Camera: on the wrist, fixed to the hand. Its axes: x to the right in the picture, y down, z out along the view.
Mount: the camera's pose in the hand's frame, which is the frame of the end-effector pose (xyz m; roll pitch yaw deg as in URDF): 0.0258 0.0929 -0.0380 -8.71 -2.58 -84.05
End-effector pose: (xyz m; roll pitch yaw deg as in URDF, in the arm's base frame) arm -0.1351 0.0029 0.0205 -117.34 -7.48 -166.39
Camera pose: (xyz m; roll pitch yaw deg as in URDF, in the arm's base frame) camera -0.1862 0.0692 -0.0407 166.88 -60.24 -75.29
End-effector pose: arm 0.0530 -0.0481 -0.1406 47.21 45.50 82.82
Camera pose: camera -0.0312 0.0112 -0.1293 -61.29 34.30 -38.20
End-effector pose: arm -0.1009 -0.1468 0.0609 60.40 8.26 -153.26
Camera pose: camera -0.0961 -0.2328 0.1186 -14.52 57.98 114.75
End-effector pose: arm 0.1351 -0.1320 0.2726 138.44 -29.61 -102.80
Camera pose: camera 0.0968 -0.1007 0.3637 129.94 33.45 -44.01
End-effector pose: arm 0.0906 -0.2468 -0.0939 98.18 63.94 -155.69
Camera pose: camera 0.0106 -0.3097 -0.0743 -101.33 31.86 17.76
